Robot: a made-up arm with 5 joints. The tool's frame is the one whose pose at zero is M.
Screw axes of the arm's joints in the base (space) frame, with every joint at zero. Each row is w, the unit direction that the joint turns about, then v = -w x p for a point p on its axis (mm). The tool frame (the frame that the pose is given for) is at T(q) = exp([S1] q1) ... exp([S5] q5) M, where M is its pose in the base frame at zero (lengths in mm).
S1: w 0 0 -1 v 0.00 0.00 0.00
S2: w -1 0 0 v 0.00 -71.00 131.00
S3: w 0 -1 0 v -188.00 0.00 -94.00
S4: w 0 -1 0 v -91.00 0.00 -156.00
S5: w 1 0 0 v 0.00 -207.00 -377.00
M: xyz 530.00 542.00 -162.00 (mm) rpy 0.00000 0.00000 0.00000 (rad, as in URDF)
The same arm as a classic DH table. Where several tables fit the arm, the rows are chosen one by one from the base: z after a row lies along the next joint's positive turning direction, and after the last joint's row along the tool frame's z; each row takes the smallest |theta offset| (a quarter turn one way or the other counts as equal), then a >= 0, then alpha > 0; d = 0 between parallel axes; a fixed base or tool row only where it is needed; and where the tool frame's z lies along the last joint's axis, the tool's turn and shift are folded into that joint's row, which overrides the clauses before.
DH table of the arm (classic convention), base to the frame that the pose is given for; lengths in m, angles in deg. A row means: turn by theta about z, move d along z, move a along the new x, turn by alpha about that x. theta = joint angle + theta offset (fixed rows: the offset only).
base (fixed): theta0 0; d 0; a 0; alpha 180
joint 1: theta0 -90; d -0.071; a 0.131; alpha 90
joint 2: theta0 90; d -0.094; a 0.259; alpha -90
joint 3: theta0 -32.59; d 0; a -0.1151; alpha 0
joint 4: theta0 32.59; d -0.246; a 0.116; alpha -90
joint 5: theta0 90; d 0.374; a 0.165; alpha -90
tool (fixed): theta0 -90; d 0.045; a 0; alpha 0

